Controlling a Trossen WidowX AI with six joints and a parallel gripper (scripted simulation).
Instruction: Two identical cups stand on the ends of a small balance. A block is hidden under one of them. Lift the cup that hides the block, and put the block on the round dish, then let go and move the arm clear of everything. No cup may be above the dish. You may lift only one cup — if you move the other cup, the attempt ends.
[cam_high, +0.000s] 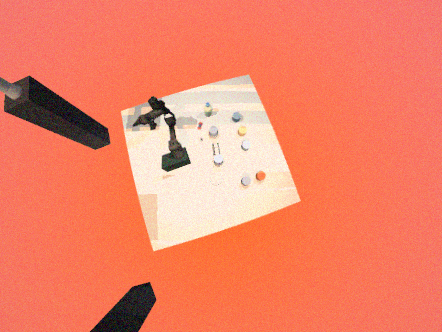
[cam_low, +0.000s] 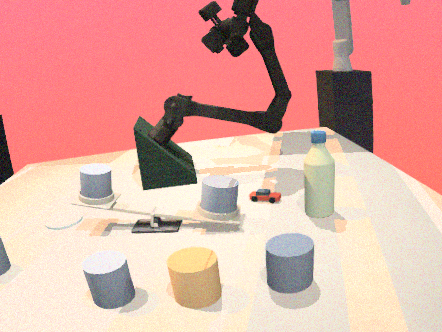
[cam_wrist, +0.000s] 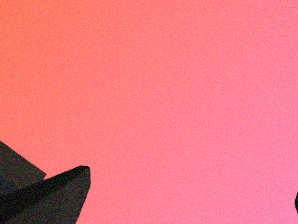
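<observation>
My gripper tip is 51 cm short of the pale green block, 8 cm to the left of it and 37 cm above it. Also, from my gripper tip: red toy car (42 cm ahead, 3 cm to the left, 40 cm below); pale green bottle (53 cm ahead, 12 cm to the left, 30 cm below); balance beam (49 cm ahead, 21 cm to the right, 39 cm below).
</observation>
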